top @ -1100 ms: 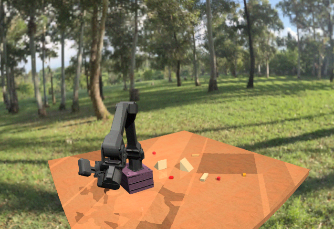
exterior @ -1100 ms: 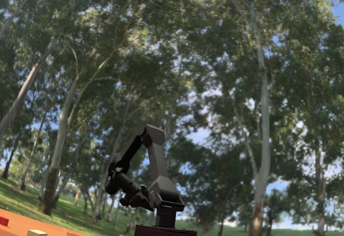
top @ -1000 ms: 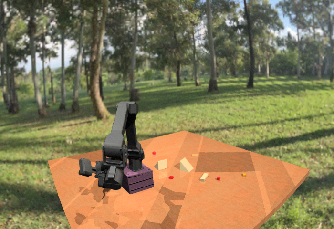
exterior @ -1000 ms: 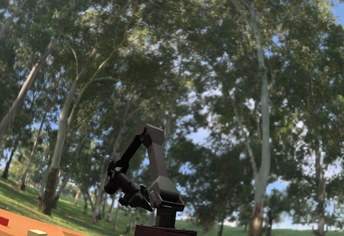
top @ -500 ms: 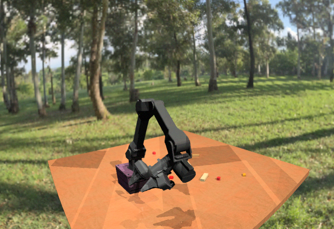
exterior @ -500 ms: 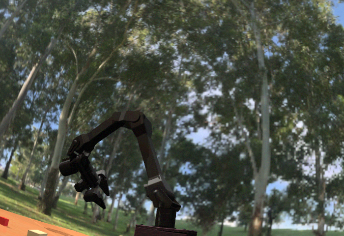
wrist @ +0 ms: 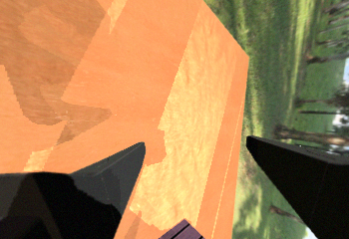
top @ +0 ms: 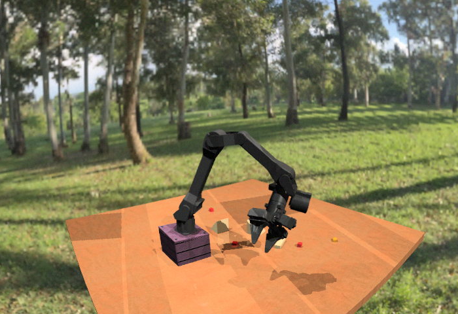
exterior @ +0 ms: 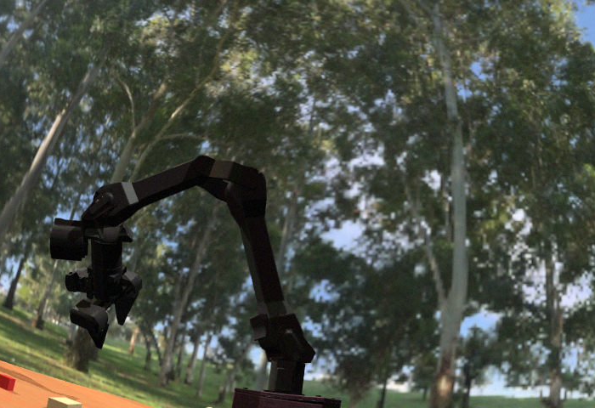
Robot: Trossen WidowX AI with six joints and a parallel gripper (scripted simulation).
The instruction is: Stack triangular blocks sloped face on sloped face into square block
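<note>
Right now the triangular block is 31 cm ahead of my gripper tip, 27 cm to the left of it and 12 cm below it. From my gripper tip the other things lie so: cream bar 27 cm ahead, 10 cm to the left, 13 cm below; flat dark piece 51 cm ahead, 34 cm to the left, 14 cm below; orange cube 41 cm ahead, 9 cm to the right, 14 cm below.
</note>
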